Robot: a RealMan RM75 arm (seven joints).
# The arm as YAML. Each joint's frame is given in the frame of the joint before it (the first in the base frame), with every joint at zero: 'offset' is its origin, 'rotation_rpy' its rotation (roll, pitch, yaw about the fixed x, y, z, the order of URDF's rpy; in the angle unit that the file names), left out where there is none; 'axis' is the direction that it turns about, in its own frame. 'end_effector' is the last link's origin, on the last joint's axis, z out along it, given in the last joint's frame.
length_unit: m
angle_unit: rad
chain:
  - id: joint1
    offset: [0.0, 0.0, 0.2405]
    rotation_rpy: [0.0, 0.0, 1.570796]
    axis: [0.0, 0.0, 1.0]
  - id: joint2
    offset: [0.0, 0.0, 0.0]
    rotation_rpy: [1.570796, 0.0, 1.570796]
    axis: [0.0, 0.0, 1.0]
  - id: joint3
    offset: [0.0, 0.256, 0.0]
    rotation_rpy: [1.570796, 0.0, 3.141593]
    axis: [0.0, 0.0, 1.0]
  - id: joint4
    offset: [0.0, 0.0, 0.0]
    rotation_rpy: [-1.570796, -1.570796, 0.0]
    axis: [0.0, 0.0, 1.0]
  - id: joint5
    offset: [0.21, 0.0, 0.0]
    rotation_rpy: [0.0, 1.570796, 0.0]
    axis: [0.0, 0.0, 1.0]
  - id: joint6
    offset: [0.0, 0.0, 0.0]
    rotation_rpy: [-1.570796, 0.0, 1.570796]
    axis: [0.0, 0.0, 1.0]
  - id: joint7
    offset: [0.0, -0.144, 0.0]
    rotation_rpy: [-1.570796, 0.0, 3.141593]
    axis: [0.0, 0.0, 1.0]
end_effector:
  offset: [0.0, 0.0, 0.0]
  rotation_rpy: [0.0, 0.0, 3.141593]
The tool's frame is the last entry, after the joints.
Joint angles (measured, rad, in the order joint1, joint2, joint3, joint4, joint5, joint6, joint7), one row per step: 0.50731, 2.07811, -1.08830, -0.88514, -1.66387, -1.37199, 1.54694; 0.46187, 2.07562, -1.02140, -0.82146, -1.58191, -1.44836, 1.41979; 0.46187, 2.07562, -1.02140, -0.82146, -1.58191, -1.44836, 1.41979; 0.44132, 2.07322, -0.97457, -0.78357, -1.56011, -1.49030, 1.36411; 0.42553, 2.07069, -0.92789, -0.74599, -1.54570, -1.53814, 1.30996; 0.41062, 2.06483, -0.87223, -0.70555, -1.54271, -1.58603, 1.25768; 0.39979, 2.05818, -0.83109, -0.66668, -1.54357, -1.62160, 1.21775; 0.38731, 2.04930, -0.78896, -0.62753, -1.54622, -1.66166, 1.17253; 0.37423, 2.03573, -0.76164, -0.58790, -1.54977, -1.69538, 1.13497; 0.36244, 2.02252, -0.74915, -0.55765, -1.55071, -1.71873, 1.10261; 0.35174, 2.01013, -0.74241, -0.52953, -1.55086, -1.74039, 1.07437; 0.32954, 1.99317, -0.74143, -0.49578, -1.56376, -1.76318, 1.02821
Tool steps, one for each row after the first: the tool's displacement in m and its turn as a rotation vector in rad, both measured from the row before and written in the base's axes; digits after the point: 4 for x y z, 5 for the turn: 0.0185, -0.0142, 0.0096, 0.05129, 0.09090, 0.02023; 0.0000, 0.0000, 0.0000, 0.00000, 0.00000, 0.00000; 0.0117, -0.0077, 0.0054, 0.02820, 0.03853, -0.00177; 0.0095, -0.0081, 0.0048, 0.02559, 0.03533, 0.00704; 0.0111, -0.0083, 0.0060, 0.02989, 0.02919, 0.00129; 0.0091, -0.0072, 0.0035, 0.01944, 0.02172, -0.00311; 0.0091, -0.0083, 0.0042, 0.02363, 0.01956, 0.00226; 0.0090, -0.0084, 0.0032, 0.01272, 0.01219, -0.00076; 0.0071, -0.0069, 0.0024, 0.00972, 0.00319, 0.00191; 0.0059, -0.0066, 0.0018, 0.00523, 0.00327, 0.00307; 0.0102, -0.0116, 0.0005, 0.00100, -0.01476, 0.00238
